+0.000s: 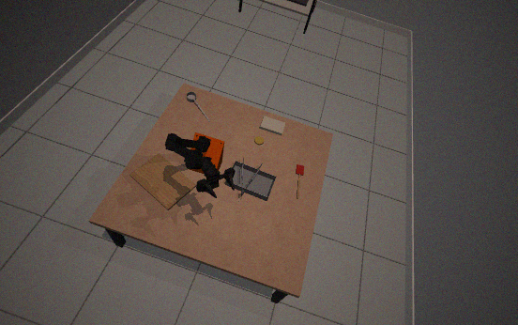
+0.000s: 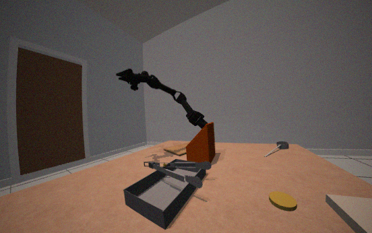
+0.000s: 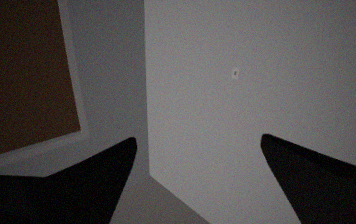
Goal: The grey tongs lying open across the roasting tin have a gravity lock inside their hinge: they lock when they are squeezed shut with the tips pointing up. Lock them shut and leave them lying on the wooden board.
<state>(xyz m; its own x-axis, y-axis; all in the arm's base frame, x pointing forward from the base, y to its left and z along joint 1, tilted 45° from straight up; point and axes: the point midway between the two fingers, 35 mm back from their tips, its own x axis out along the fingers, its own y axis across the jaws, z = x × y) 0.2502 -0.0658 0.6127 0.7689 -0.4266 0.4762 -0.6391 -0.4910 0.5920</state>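
The grey roasting tin is 70 mm ahead of my gripper tip, 450 mm to the left of it and 560 mm below it. Round my gripper tip: slab 80 mm ahead, 1010 mm to the left, 580 mm below; then wooden board 470 mm behind, 250 mm to the left, 580 mm below; then yellow disc 20 mm ahead, 820 mm to the left, 580 mm below.
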